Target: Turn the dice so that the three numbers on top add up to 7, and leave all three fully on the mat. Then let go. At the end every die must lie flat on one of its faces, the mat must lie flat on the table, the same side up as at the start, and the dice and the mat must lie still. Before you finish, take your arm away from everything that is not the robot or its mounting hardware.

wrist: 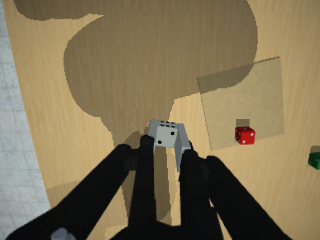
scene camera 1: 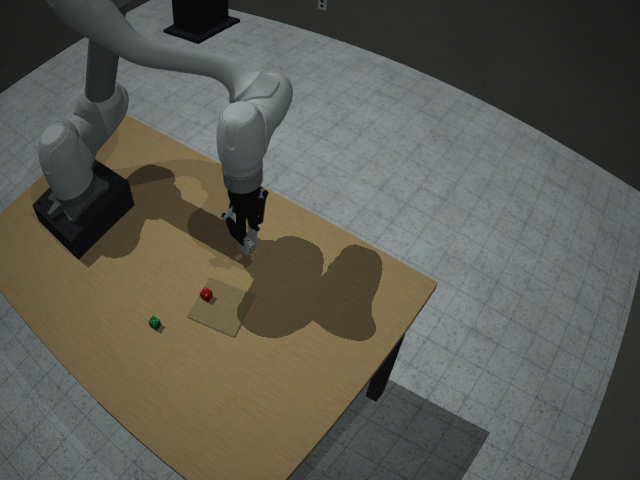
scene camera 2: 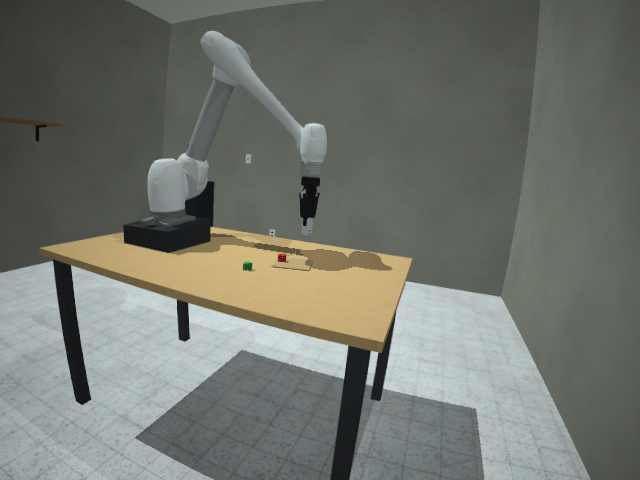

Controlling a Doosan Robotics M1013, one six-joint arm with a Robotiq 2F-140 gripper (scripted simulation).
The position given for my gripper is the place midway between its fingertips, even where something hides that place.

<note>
In view: my gripper [scene camera 1: 248,248].
My gripper is seen too in the wrist view [wrist: 165,131] and in scene camera 2 [scene camera 2: 306,233].
</note>
